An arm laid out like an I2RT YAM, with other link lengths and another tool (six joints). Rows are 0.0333 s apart.
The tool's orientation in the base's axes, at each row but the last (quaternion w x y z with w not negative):
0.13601 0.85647 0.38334 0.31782
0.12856 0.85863 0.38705 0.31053
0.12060 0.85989 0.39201 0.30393
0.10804 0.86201 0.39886 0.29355
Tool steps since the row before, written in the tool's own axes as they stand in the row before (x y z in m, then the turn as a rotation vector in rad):
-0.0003 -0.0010 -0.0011 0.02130 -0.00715 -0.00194
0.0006 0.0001 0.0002 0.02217 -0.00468 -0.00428
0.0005 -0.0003 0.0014 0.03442 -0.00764 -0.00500
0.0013 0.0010 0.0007 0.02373 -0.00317 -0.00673
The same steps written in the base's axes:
-0.0014 0.0004 0.0002 0.00540 0.02059 0.00744
0.0005 0.0004 0.0002 0.00581 0.01954 0.01077
0.0009 0.0006 -0.0010 0.00981 0.03064 0.01526
0.0017 0.0004 0.0004 0.00613 0.01959 0.01404

